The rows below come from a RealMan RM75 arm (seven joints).
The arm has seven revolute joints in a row. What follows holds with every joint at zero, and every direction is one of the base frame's. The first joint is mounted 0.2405 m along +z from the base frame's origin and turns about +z. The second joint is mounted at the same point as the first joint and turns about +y. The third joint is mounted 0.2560 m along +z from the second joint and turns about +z. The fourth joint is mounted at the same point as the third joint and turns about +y. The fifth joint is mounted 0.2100 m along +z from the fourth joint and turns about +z. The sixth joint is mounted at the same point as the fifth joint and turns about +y. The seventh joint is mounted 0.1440 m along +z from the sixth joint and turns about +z. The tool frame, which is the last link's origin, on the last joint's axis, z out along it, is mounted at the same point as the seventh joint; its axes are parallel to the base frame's.
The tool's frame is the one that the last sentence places.
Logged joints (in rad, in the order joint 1, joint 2, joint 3, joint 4, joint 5, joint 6, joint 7), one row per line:
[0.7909 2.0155 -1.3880 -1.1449 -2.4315 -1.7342 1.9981]
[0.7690 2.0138 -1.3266 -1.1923 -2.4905 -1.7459 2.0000]
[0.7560 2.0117 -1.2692 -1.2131 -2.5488 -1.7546 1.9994]
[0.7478 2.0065 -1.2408 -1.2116 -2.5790 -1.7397 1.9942]
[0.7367 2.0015 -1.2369 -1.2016 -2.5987 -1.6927 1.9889]
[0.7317 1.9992 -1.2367 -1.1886 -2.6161 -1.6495 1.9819]
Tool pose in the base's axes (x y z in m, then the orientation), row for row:
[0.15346 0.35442 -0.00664 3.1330 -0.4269 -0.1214]
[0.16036 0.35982 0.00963 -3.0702 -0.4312 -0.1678]
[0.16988 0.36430 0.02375 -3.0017 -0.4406 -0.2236]
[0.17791 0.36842 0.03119 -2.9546 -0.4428 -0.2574]
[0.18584 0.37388 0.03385 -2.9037 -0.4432 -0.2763]
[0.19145 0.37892 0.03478 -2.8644 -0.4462 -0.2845]
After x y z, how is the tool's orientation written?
As angles about the fixed x, y, z axes (roll, pitch, yaw), in radians.
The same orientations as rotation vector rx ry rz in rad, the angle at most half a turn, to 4 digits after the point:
[3.0316 -0.1871 0.6564]
[-3.0258 0.2306 -0.6713]
[-2.9630 0.2857 -0.6856]
[-2.9198 0.3154 -0.6908]
[-2.8726 0.3208 -0.6923]
[-2.8353 0.3149 -0.6968]

